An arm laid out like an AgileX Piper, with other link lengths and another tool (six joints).
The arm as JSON. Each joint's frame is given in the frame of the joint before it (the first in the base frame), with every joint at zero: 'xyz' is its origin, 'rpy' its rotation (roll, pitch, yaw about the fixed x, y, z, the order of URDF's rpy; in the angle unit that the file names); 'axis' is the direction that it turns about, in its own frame. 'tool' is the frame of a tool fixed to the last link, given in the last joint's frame.
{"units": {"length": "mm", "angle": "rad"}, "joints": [
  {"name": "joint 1", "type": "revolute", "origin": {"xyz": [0.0, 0.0, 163.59], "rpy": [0.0, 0.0, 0.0]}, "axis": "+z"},
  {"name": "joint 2", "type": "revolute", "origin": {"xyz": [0.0, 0.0, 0.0], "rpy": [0.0, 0.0, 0.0]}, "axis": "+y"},
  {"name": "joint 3", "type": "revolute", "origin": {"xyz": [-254.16, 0.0, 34.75], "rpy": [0.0, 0.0, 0.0]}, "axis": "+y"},
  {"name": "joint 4", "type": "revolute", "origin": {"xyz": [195.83, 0.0, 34.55], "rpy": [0.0, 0.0, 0.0]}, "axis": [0.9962, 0.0, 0.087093]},
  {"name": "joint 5", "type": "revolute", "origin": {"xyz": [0.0, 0.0, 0.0], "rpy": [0.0, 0.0, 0.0]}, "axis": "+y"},
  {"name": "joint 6", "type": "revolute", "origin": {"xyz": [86.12, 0.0, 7.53], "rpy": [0.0, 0.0, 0.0]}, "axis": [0.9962, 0.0, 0.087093]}
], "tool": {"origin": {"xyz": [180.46, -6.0, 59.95], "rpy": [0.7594, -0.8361, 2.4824]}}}
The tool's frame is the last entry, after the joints.
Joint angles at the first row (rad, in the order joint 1, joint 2, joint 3, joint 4, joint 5, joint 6):
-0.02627, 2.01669, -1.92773, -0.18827, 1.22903, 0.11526
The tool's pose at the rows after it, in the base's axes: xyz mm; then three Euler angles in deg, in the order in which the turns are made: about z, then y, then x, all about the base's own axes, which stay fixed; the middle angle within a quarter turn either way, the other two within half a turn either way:
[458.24 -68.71 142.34 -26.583 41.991 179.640]
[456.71 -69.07 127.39 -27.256 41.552 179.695]
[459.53 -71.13 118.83 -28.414 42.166 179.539]
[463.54 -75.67 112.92 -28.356 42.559 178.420]
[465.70 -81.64 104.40 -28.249 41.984 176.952]
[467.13 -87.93 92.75 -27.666 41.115 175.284]
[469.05 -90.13 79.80 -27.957 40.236 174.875]
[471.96 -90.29 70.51 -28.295 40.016 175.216]
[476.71 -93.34 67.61 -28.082 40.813 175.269]
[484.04 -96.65 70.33 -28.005 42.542 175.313]
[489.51 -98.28 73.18 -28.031 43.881 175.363]
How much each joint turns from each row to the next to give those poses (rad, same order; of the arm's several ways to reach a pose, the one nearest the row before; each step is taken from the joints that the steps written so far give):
0.01947, 0.00001, 0.06745, -0.03922, -0.01619, 0.02146
0.00075, 0.00000, 0.07296, -0.01105, -0.06517, 0.00873
0.00001, 0.00070, 0.05394, -0.02058, -0.06634, 0.00478
0.00001, 0.01490, 0.01531, -0.02625, -0.03460, 0.01648
-0.00002, 0.02600, 0.00125, -0.03057, -0.01441, 0.01434
0.00000, 0.03313, 0.00116, -0.03145, -0.01406, 0.02339
0.00000, 0.03410, 0.00002, -0.01532, -0.01714, 0.00846
-0.00309, 0.02409, -0.00006, -0.00037, -0.02120, -0.00001
-0.01003, 0.01162, 0.00007, -0.00003, -0.02727, 0.00080
-0.01067, 0.00198, -0.00005, -0.00202, -0.03429, -0.00002
-0.00563, 0.00001, 0.00000, -0.00234, -0.02450, 0.00131

